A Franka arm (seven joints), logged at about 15 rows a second.
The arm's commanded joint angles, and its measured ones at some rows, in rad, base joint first. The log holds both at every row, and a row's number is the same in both.
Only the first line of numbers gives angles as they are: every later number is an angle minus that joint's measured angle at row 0.
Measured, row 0: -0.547, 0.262, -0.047, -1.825, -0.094, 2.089, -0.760
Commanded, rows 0 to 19: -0.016, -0.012, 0.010, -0.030, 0.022, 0.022, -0.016; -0.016, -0.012, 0.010, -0.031, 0.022, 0.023, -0.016; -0.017, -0.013, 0.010, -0.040, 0.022, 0.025, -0.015; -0.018, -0.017, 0.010, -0.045, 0.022, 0.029, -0.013; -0.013, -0.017, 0.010, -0.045, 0.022, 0.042, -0.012; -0.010, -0.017, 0.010, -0.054, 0.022, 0.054, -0.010; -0.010, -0.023, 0.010, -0.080, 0.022, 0.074, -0.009; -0.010, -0.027, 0.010, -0.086, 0.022, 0.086, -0.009; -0.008, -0.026, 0.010, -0.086, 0.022, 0.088, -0.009; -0.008, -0.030, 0.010, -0.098, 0.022, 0.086, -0.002; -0.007, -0.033, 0.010, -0.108, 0.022, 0.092, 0.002; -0.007, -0.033, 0.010, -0.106, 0.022, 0.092, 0.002; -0.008, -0.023, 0.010, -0.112, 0.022, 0.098, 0.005; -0.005, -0.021, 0.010, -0.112, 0.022, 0.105, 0.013; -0.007, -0.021, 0.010, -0.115, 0.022, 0.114, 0.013; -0.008, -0.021, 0.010, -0.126, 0.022, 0.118, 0.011; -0.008, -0.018, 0.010, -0.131, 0.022, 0.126, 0.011; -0.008, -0.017, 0.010, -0.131, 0.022, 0.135, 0.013; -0.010, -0.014, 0.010, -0.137, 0.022, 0.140, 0.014; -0.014, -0.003, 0.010, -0.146, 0.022, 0.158, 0.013
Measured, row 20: -0.003, -0.011, 0.004, -0.087, 0.001, 0.104, 0.007
